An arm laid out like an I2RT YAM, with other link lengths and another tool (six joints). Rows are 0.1 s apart.
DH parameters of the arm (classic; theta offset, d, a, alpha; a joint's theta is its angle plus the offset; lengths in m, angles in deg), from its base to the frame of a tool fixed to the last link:
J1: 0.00 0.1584 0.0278 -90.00
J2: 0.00 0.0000 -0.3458 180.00
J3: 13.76 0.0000 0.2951 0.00
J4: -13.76 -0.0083 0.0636 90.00
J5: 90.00 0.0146 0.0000 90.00
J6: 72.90 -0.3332 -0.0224 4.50
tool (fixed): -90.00 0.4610 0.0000 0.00
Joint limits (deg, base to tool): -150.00..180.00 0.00..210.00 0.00..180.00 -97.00..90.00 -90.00..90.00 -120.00..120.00
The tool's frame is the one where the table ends.
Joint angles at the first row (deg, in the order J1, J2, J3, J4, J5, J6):
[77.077, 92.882, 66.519, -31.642, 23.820, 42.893]
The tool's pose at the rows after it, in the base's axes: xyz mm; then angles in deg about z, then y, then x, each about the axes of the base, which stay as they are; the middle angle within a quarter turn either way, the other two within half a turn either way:
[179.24 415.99 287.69 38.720 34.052 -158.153]
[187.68 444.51 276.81 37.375 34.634 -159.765]
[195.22 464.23 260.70 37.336 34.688 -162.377]
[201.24 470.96 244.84 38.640 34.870 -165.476]
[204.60 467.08 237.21 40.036 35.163 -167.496]
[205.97 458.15 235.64 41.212 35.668 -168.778]
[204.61 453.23 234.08 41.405 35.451 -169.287]
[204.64 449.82 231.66 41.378 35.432 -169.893]
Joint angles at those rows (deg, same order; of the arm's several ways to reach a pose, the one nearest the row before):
[77.167, 99.214, 71.882, -31.643, 24.432, 41.314]
[77.080, 104.927, 76.893, -32.339, 25.218, 39.639]
[76.818, 109.854, 80.763, -33.571, 25.663, 39.026]
[76.466, 113.023, 82.528, -34.714, 26.365, 39.545]
[76.114, 113.730, 82.178, -35.154, 26.982, 40.252]
[75.850, 113.030, 80.776, -35.246, 27.684, 40.869]
[75.849, 112.501, 79.805, -35.330, 27.598, 41.045]
[75.762, 112.324, 79.103, -35.331, 27.685, 40.870]

